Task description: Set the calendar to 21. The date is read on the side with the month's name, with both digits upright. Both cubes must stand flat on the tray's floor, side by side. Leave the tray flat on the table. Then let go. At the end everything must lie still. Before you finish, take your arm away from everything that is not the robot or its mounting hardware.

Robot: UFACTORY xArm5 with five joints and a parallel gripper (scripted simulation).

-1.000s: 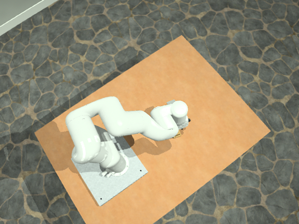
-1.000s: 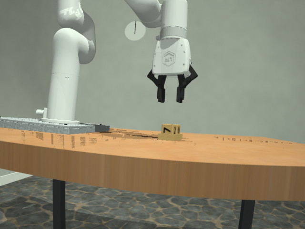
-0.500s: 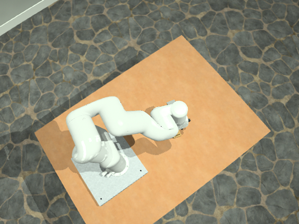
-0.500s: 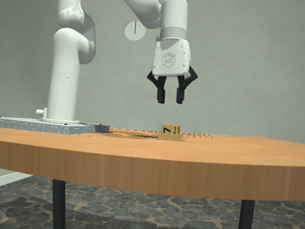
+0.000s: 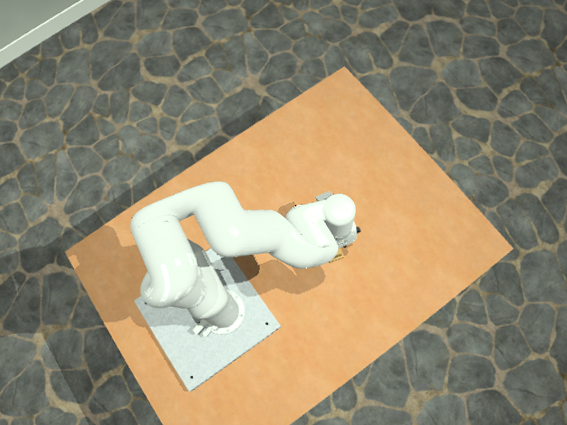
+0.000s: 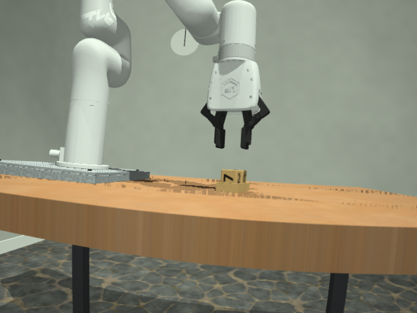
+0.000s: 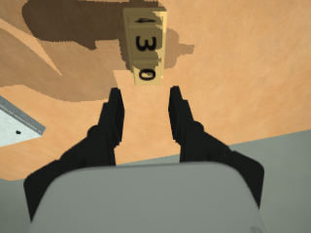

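My hand is 1 cm short of the wooden calendar tray, 1 cm to the right of it and 9 cm above it.
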